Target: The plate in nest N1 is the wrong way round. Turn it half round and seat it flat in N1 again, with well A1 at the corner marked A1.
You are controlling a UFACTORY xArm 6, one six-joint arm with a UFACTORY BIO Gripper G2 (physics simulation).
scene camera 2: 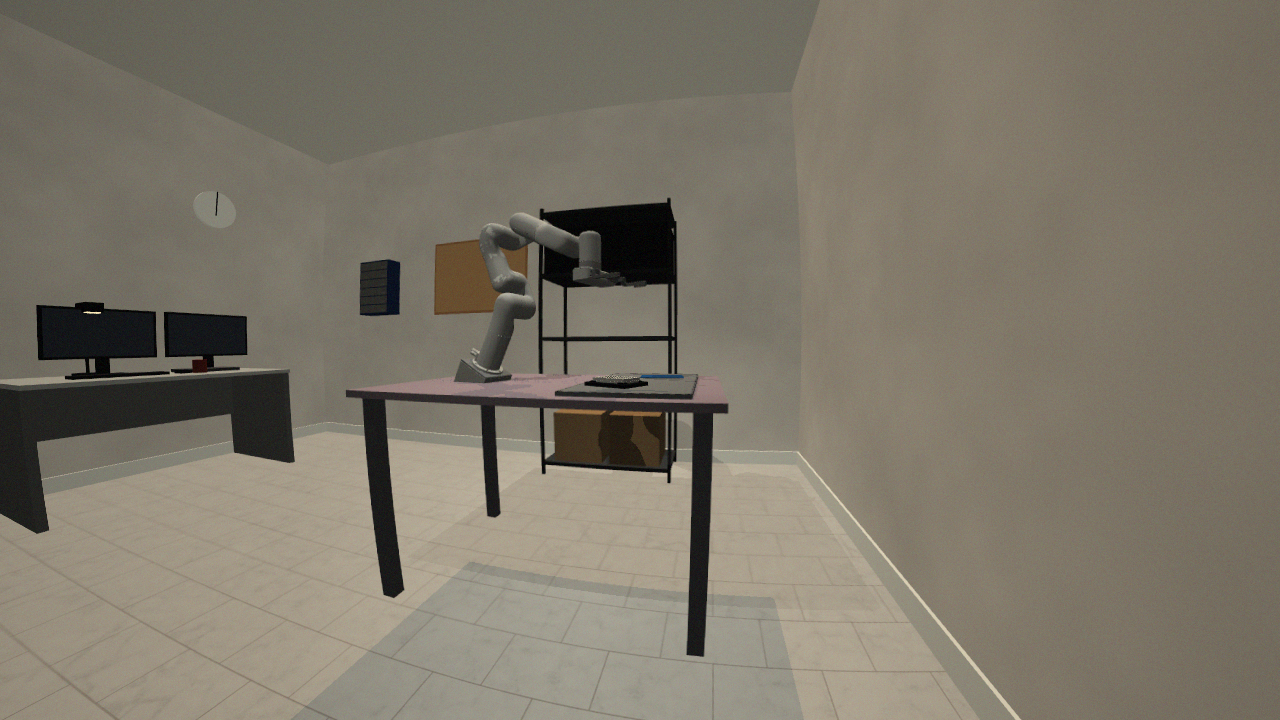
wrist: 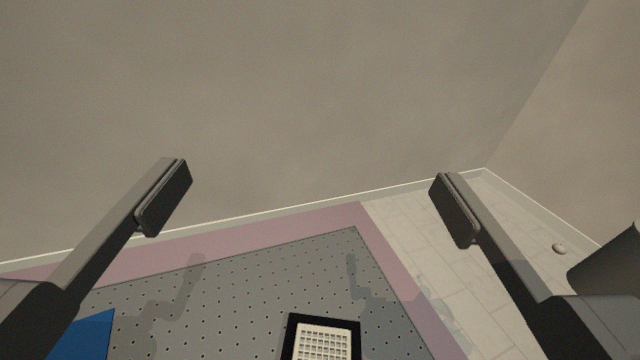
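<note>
A pale plate with a grid of wells sits in a black nest. In the wrist view both are cut off by the bottom edge. The plate looks level in the scene view. The nest label, the A1 mark and well A1 cannot be made out. My gripper is open and empty, high above the table, with its fingers wide apart. In the wrist view the plate lies low in the picture, below the space between the fingertips.
The nest stands on a grey perforated board on the pink table. A flat blue item lies on the board. A black shelf rack stands behind the table. A grey cylinder stands on the floor.
</note>
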